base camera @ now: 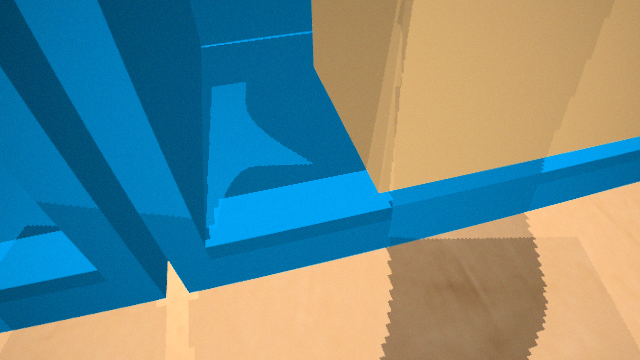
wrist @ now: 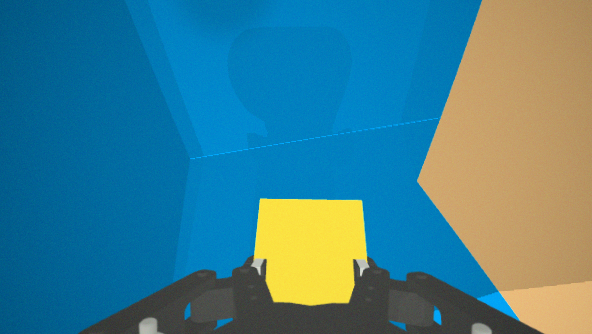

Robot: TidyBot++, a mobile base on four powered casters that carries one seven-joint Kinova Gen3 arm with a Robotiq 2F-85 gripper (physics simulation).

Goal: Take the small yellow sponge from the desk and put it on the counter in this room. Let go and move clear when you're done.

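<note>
The small yellow sponge [wrist: 311, 245] is between the fingertips of my gripper [wrist: 309, 263] at the lower middle of the wrist view. My gripper is shut on it from both sides. Behind the sponge is the blue inside of a shelf unit. The sponge and the gripper do not show in the base camera view. I cannot make out the desk or a counter in either view.
A blue shelf unit [base camera: 300, 255] [wrist: 90, 150] stands close in front. A large tan box [base camera: 480, 100] [wrist: 530, 150] stands in it on the right. The light wooden floor [base camera: 280, 310] shows below, with a dark shadow across it.
</note>
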